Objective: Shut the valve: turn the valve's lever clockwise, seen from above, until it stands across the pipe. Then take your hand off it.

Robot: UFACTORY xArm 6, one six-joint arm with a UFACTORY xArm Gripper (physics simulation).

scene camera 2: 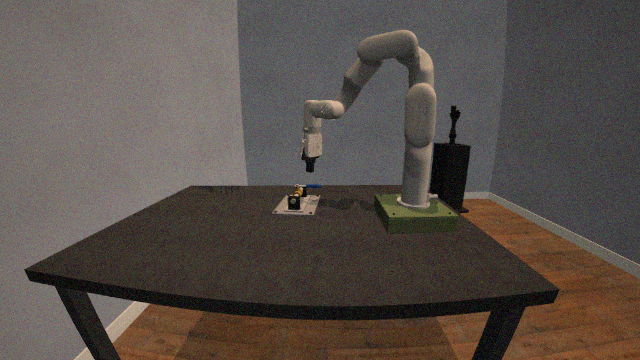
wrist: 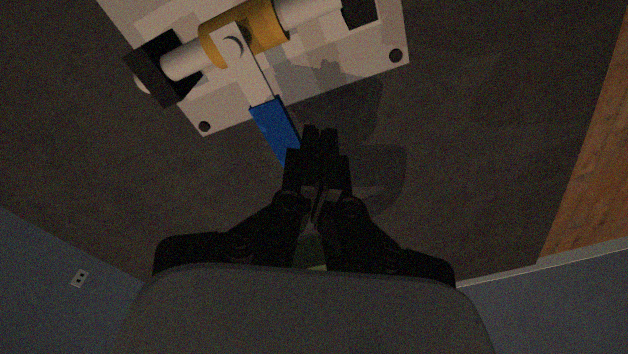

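Observation:
The valve has an orange body (scene camera 2: 299,192) (wrist: 265,25) on a white pipe (wrist: 185,62), held by black brackets on a pale base plate (scene camera 2: 300,211) (wrist: 367,65). Its lever, with a white arm (wrist: 250,80) and a blue handle (scene camera 2: 313,186) (wrist: 275,127), reaches out over the plate's edge. In the wrist view it stands roughly across the pipe. My gripper (scene camera 2: 310,171) (wrist: 315,147) is shut and empty. In the scene view it hangs above the lever with a gap between. In the wrist view the fingers hide the handle's far end.
The arm stands on a green base block (scene camera 2: 422,223) at the right of the dark table (scene camera 2: 300,260). A black pedestal (scene camera 2: 451,170) with a dark figure on it stands on the floor behind the base. Walls enclose the back and sides.

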